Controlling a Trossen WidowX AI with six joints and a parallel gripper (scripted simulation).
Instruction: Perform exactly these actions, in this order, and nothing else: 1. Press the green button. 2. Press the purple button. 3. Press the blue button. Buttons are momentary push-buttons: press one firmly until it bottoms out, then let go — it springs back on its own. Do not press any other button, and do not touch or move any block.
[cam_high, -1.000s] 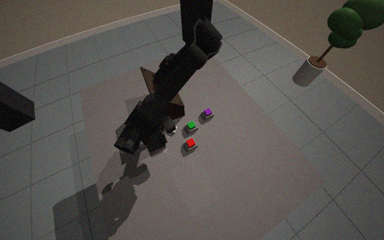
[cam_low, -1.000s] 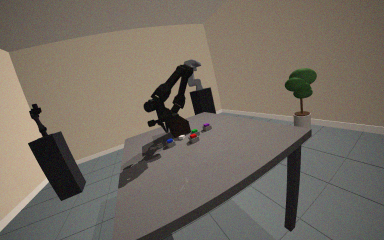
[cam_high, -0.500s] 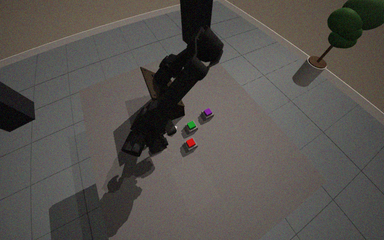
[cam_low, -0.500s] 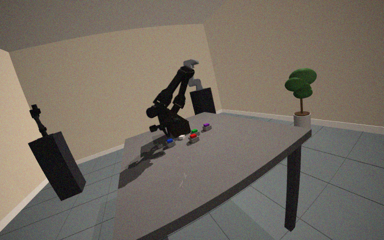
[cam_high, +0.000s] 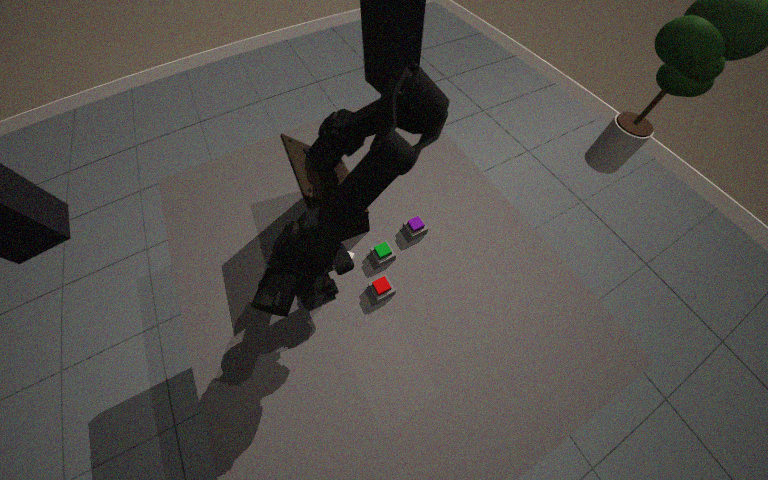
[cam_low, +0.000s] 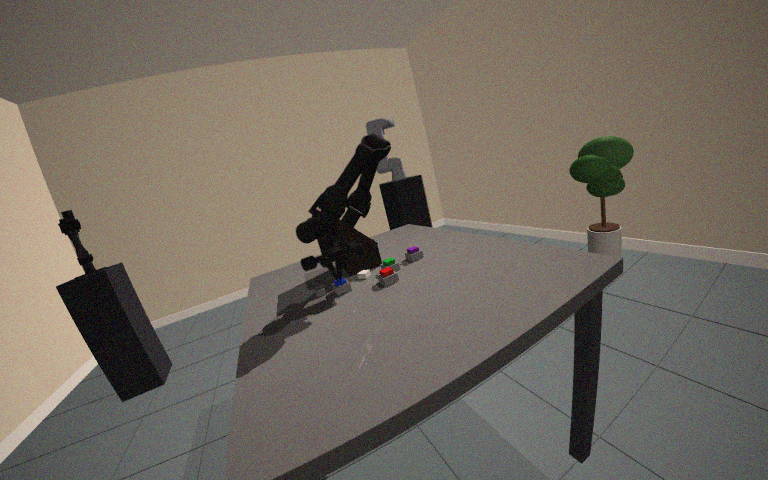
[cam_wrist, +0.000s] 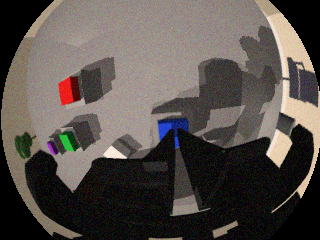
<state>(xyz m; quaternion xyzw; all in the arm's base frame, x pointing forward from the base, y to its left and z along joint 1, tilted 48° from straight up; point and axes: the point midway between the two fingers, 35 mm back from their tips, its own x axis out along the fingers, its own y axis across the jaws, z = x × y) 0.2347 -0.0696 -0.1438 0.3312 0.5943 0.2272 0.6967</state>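
Now: gripper tip 10 mm above the blue button. Round my gripper tip: red button: 80 mm ahead, 130 mm to the left; then grey block: 50 mm behind, 60 mm to the right, 30 mm below; then white block: 40 mm behind, 100 mm to the left, 30 mm below.
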